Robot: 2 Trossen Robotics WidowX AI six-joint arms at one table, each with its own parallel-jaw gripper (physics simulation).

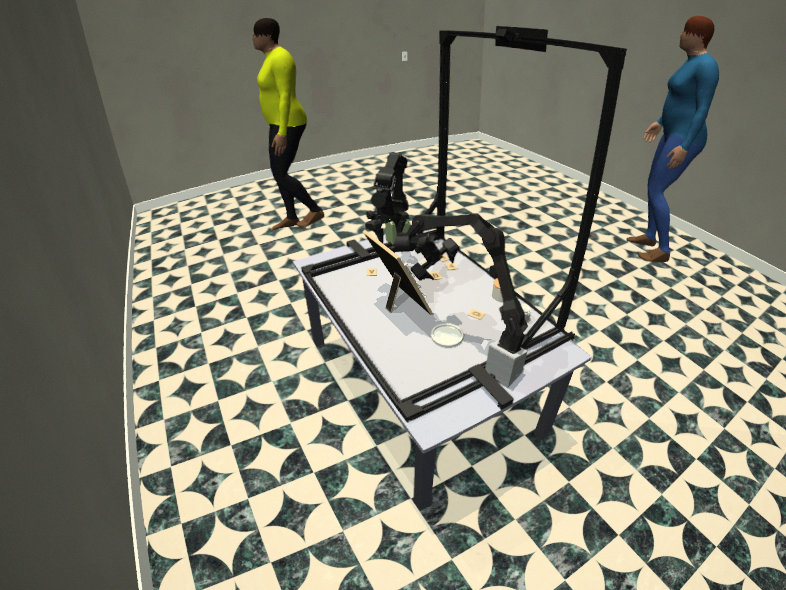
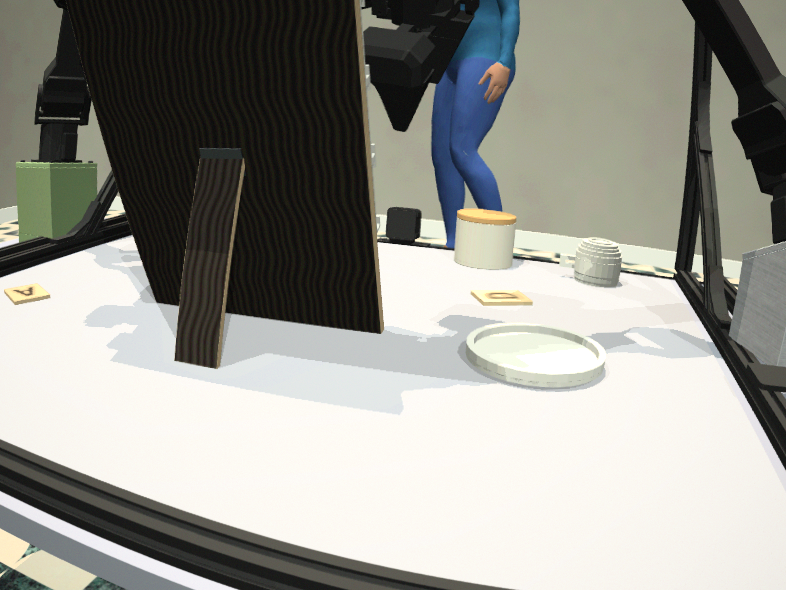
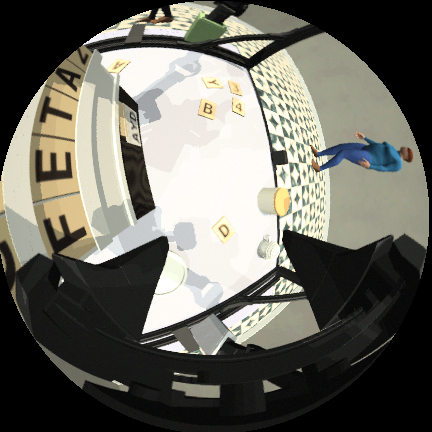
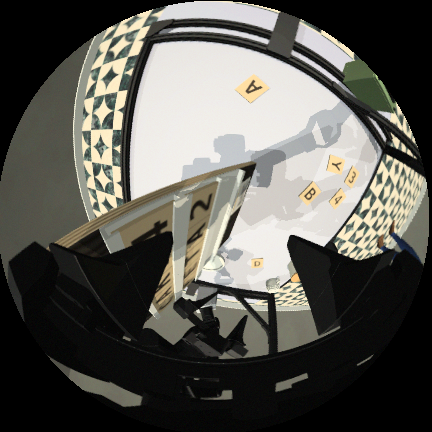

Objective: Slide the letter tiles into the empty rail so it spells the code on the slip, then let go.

left gripper: image 1 442,270; image 2 418,104; image 3; image 4
same spot on left gripper: (image 4: 235,336) = (image 3: 353,259)
